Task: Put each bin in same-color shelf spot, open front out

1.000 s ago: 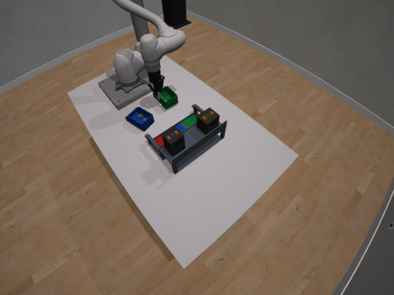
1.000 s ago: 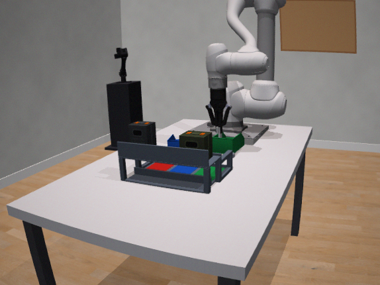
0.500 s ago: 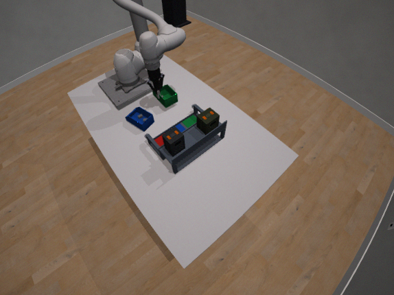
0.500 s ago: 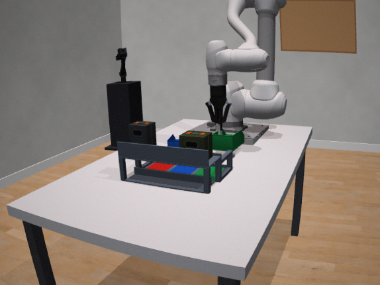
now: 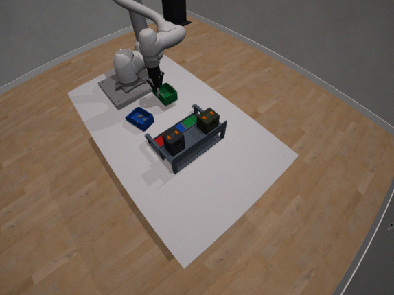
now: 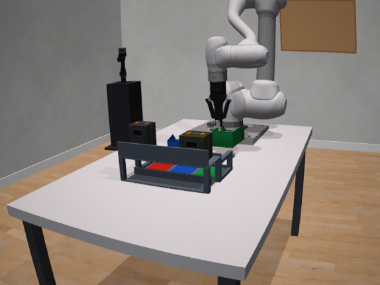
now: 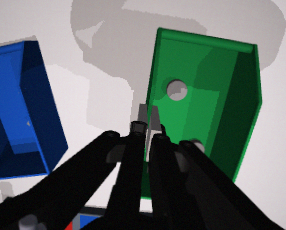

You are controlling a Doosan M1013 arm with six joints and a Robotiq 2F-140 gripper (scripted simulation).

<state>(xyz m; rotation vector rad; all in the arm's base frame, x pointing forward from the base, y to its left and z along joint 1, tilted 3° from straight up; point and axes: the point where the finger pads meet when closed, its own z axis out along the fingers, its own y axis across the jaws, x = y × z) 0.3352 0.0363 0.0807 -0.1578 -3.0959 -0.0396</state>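
Right now my hand is 5 cm to the right of the green bin and 4 cm above it. From my hand the other things lie so: blue bin: 19 cm to the right, 9 cm below, 2 cm ahead; red mark: 31 cm ahead, 18 cm to the right, 12 cm below; blue mark: 31 cm ahead, 12 cm below, 7 cm to the right.
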